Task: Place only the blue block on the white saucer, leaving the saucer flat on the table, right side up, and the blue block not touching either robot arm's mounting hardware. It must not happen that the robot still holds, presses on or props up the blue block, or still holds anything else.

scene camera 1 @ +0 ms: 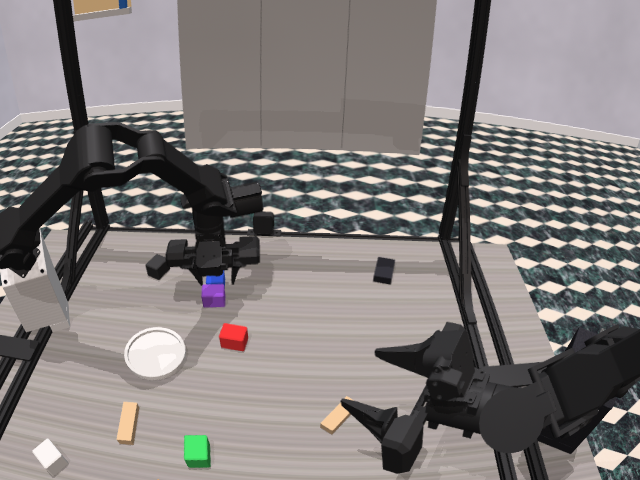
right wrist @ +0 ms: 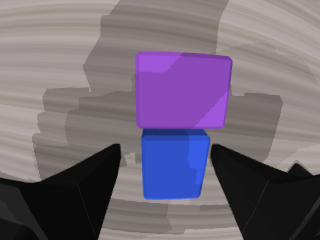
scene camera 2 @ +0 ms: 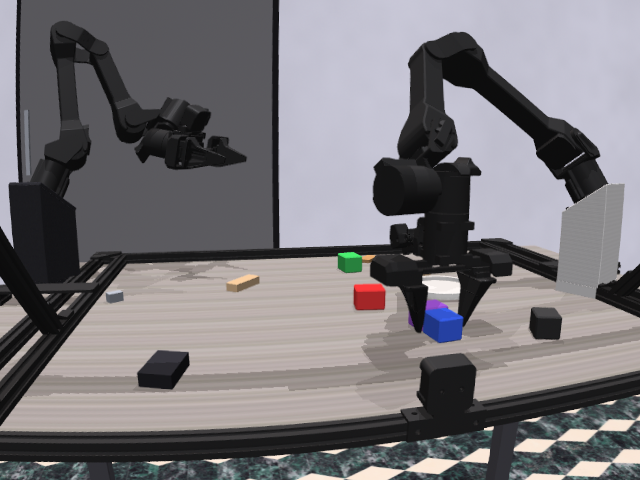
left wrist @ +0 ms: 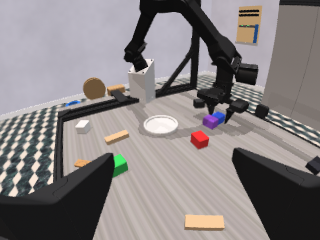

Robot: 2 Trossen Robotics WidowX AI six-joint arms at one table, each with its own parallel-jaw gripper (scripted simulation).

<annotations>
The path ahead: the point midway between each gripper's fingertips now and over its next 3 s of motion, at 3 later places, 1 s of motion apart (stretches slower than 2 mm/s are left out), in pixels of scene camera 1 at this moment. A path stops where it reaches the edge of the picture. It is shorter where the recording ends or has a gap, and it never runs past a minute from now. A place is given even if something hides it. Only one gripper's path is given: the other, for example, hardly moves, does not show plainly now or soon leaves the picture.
My right gripper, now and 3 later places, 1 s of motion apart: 217, 283; 212, 264; 182, 309; 150, 340
</annotations>
